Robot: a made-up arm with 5 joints.
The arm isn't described. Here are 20 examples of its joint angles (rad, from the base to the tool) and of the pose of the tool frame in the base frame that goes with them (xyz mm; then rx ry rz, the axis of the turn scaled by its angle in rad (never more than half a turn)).
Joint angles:
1: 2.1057 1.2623 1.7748 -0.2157 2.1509
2: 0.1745 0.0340 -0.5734 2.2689 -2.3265
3: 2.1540 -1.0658 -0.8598 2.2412 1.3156
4: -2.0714 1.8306 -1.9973 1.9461 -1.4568
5: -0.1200 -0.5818 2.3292 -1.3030 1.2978
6: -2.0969 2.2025 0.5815 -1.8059 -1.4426
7: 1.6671 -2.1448 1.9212 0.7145 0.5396
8: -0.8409 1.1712 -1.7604 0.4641 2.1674
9: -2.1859 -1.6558 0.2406 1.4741 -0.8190
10: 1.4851 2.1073 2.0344 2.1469 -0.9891
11: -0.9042 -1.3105 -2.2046 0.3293 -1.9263
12: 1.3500 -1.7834 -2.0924 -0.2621 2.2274
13: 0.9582 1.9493 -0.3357 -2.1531 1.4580
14: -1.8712 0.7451 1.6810 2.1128 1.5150
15: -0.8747 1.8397 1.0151 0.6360 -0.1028
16: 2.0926 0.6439 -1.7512 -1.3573 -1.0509
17: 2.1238 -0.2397 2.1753 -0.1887 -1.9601
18: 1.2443 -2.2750 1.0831 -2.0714 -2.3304
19: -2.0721 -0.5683 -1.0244 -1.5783 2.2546
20: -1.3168 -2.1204 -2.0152 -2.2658 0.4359
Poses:
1: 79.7 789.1 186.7 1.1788 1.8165 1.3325
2: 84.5 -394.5 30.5 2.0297 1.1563 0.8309
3: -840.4 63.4 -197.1 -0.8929 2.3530 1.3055
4: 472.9 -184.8 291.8 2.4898 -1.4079 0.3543
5: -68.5 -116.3 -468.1 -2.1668 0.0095 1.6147
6: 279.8 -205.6 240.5 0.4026 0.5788 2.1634
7: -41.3 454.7 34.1 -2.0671 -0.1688 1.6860
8: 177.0 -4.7 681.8 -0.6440 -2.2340 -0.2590
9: -281.9 -377.3 314.2 -0.6646 -0.2846 -0.4595
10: 321.9 58.1 40.8 0.9882 -0.6137 -1.4009
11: -469.4 -85.1 -76.2 -0.2463 1.9236 -0.9461
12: -145.6 -286.0 466.9 -1.7677 0.2840 -1.3637
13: 925.3 89.4 246.8 -2.9752 0.2646 -0.7529
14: 38.0 -619.2 649.0 -2.0365 2.2482 -0.5641
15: 218.2 -276.1 -256.1 -0.1660 2.0884 1.2299
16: 167.2 417.1 -104.1 -0.8503 -1.7347 0.2607
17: -354.6 226.4 -52.8 -1.4309 1.8838 1.6178
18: -100.3 363.1 9.7 -0.7040 1.0619 -0.3820
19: -554.1 484.5 721.8 -0.6526 -2.0391 0.7379
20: 89.7 115.5 -88.0 -2.6014 -0.1094 0.0988
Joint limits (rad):
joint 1: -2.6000..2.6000
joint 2: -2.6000..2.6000
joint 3: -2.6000..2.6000
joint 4: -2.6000..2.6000
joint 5: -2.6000..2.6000
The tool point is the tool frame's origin. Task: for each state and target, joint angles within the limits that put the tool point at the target. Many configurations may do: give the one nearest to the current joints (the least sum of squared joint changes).
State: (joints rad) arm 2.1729 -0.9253 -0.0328 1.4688 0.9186
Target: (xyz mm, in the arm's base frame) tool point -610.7 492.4 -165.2
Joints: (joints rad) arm 1.7323 -1.2074 -0.2560 0.8997 0.1175
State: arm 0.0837 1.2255 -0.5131 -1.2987 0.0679
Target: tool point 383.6 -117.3 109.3
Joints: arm 0.2434 1.3637 -0.5733 -1.0850 -0.3230
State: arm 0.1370 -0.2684 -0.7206 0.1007 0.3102
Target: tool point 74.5 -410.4 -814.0
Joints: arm 0.8313 0.0548 -0.0371 0.5942 1.1667
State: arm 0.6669 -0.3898 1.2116 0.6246 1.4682
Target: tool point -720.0 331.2 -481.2
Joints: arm 0.9072 -1.0536 0.8210 0.6327 1.8703
